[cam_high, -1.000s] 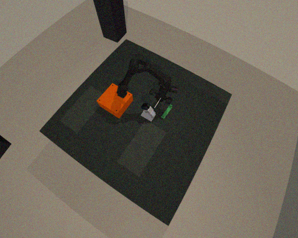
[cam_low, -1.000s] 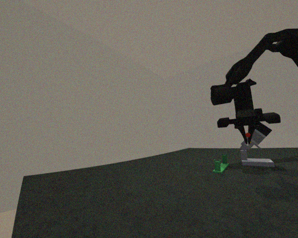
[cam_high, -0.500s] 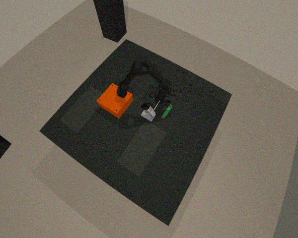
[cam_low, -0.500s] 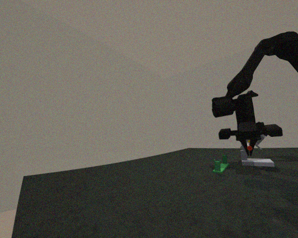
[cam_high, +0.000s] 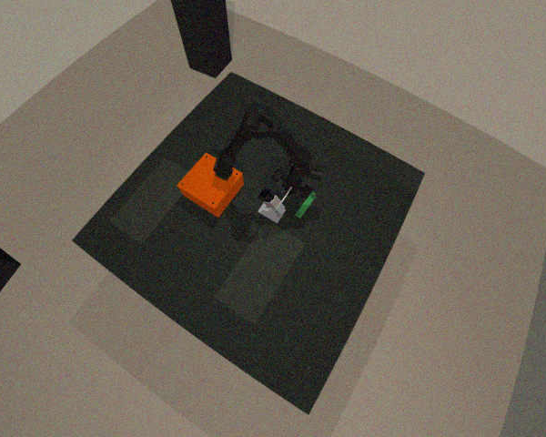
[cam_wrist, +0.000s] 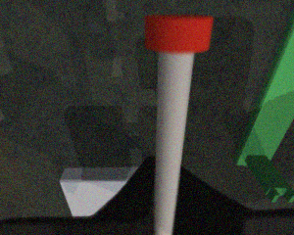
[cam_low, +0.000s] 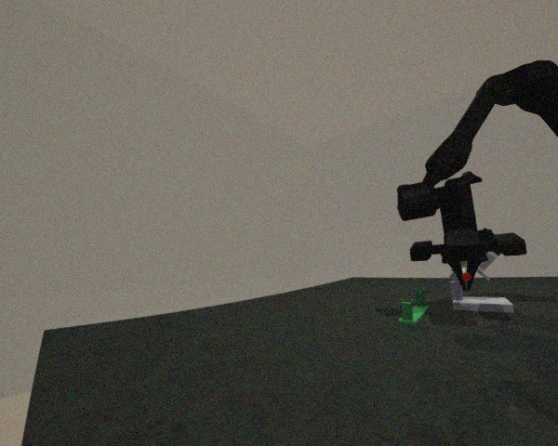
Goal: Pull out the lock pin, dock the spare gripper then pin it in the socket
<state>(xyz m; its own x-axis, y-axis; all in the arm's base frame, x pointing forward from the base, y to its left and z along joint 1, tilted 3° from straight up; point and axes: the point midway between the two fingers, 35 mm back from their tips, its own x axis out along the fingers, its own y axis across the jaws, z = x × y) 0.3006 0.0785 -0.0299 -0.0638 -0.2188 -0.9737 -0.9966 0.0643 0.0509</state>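
My gripper tip is now 2 cm past the grey mount and 9 cm to the left of it. Also, from my gripper tip: green stand (10 cm ahead, 1 cm to the left, 3 cm below); spare gripper (4 cm behind, 9 cm to the right, 7 cm above).
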